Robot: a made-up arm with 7 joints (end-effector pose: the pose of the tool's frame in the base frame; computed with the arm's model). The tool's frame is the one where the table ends.
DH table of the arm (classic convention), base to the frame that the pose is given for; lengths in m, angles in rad. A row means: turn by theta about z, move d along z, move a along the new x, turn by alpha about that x. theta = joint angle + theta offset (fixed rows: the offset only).
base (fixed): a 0.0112; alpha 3.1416; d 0; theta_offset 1.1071
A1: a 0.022; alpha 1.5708; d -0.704; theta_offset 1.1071
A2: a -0.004; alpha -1.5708; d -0.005; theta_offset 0
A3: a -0.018; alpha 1.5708; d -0.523; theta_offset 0
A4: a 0.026; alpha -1.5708; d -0.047; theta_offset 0
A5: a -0.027; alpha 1.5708; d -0.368; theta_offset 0
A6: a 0.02; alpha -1.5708; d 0.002; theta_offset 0
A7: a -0.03; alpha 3.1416; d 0; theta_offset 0.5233
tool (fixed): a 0; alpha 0; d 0.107; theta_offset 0.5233
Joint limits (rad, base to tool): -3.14..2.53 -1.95..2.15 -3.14..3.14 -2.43..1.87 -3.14..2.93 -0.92..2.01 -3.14..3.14
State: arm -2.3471 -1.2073 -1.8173 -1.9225 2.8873 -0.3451 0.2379
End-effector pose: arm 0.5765 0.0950 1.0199 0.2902 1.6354 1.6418
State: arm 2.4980 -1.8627 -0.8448 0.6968 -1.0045 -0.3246 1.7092
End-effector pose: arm 0.8303 0.4145 0.6612 -1.6728 -0.3554 -2.1518
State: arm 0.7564 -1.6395 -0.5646 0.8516 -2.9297 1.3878 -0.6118
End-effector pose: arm -0.5156 0.6422 0.8695 1.6663 -2.0242 -1.3005
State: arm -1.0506 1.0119 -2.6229 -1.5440 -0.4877 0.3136 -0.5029
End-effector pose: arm 0.5483 0.5405 0.6226 -2.4377 0.0770 -1.3691
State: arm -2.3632 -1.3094 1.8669 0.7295 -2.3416 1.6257 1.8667
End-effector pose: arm 0.6555 -0.4089 0.8523 0.2722 -0.3010 1.1630
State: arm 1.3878 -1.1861 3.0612 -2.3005 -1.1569 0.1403 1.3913
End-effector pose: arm 0.0405 0.0565 1.1227 0.9379 -0.6500 1.2838
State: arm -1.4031 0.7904 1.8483 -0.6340 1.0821 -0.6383 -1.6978
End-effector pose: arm -0.1699 0.7598 1.2475 -1.6893 -0.3965 0.2482
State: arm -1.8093 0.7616 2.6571 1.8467 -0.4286 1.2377 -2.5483
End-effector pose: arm 0.1140 0.0627 1.1324 2.5821 -0.2956 0.8240
